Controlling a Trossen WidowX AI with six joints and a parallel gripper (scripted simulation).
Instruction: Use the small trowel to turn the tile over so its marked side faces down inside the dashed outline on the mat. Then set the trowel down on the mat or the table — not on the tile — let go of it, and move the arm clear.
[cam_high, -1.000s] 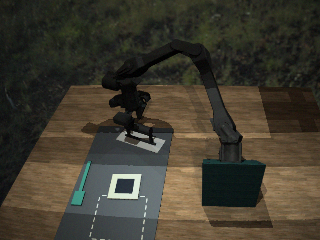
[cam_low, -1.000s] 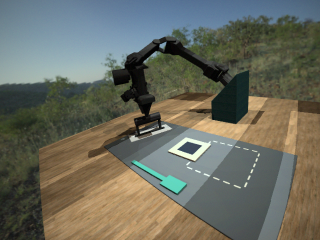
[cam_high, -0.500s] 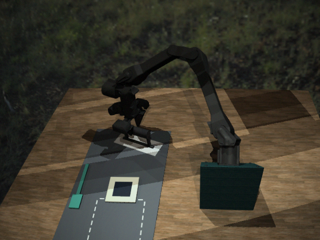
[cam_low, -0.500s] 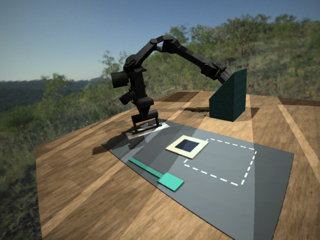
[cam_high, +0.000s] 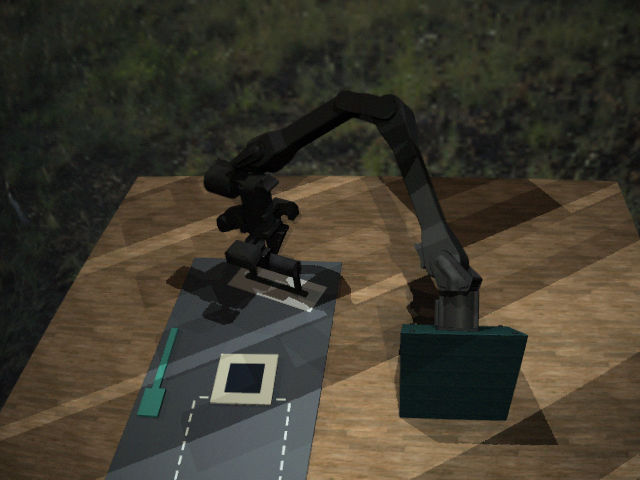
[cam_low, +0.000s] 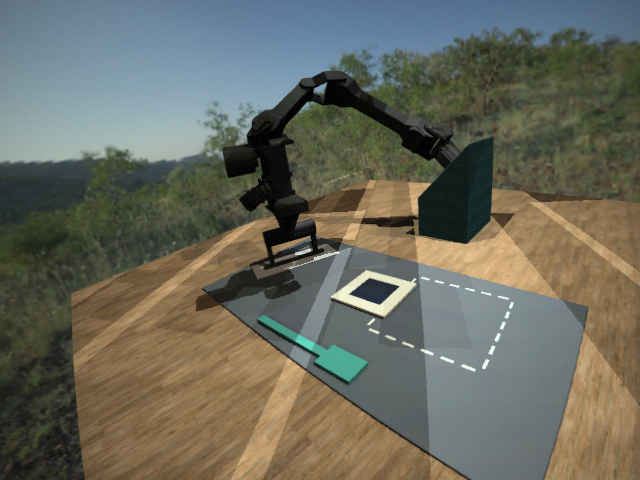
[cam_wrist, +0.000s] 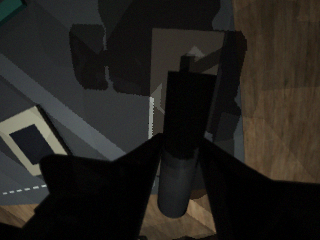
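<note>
Right now the pale grey flat trowel is 3 cm behind my gripper tip, 1 cm to the left of it and 3 cm below it. The rest, counted from my gripper tip: tile: 1 cm behind, 25 cm to the left, 6 cm below; then green trowel: 16 cm ahead, 27 cm to the left, 6 cm below; then dark mat: 2 cm ahead, 24 cm to the left, 8 cm below.
</note>
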